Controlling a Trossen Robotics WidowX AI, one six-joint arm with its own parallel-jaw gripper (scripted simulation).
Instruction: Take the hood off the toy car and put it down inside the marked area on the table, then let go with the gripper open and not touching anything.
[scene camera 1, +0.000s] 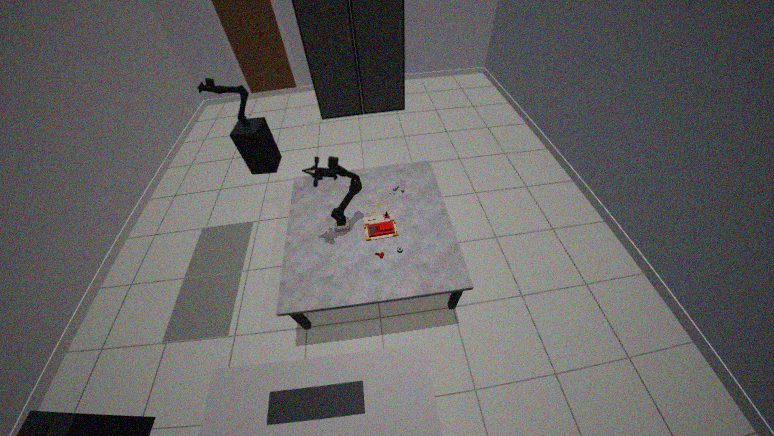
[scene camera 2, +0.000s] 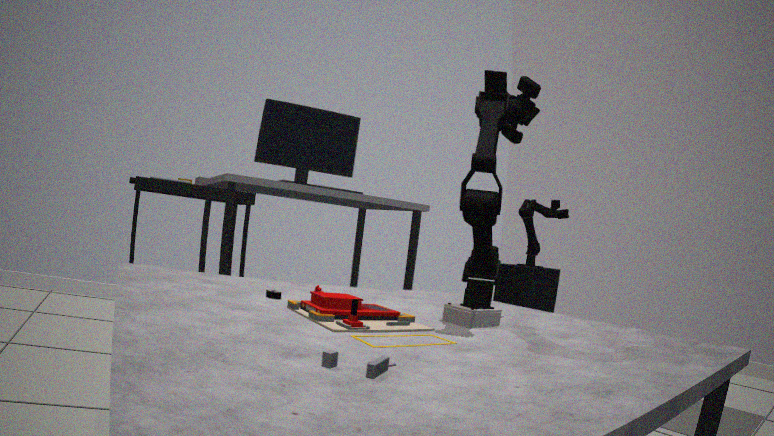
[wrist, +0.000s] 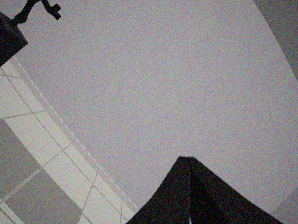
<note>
The gripper (scene camera 2: 538, 110) is shut and holds nothing.
The gripper also shows in the wrist view (wrist: 185, 163).
</note>
